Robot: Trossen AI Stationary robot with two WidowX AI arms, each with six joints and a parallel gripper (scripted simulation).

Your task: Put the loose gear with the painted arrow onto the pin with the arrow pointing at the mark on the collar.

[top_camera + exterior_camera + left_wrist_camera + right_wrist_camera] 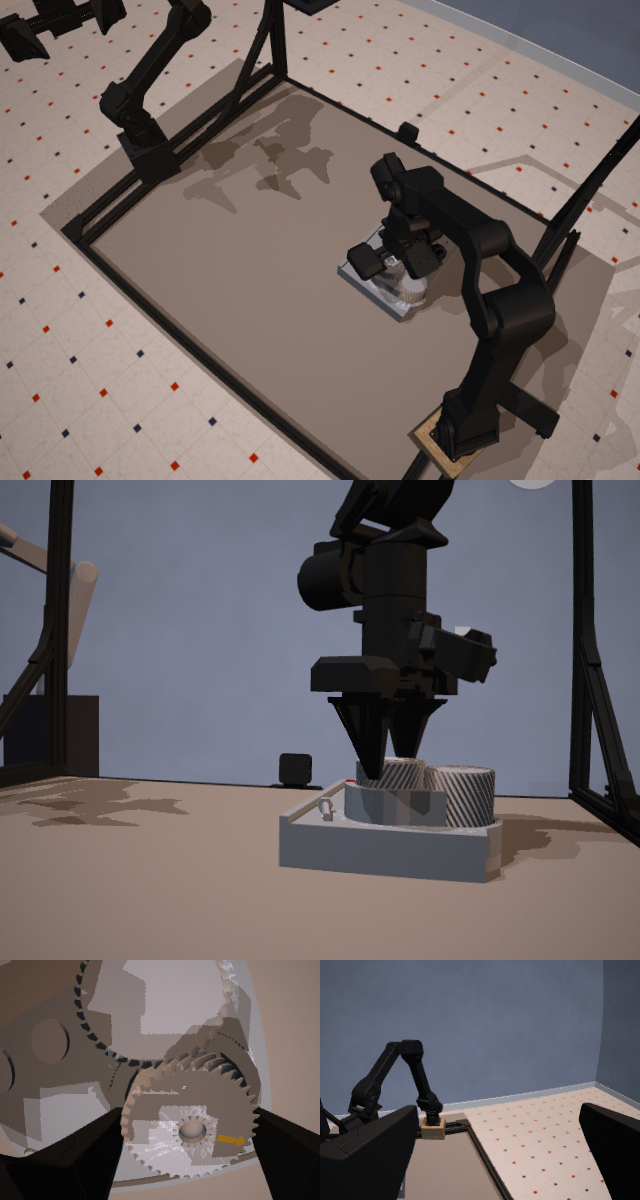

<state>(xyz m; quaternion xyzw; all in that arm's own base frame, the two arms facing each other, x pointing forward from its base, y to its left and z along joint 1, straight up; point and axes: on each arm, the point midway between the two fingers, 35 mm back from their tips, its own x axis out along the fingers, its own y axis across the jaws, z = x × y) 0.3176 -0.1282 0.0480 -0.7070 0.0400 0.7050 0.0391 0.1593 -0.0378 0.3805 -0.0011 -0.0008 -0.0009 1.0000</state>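
My left gripper is now 30 mm above the gear. Also, from my left hand: red mark (40 mm to the right, 40 mm below); then grey collar (60 mm below); then pin (60 mm below).
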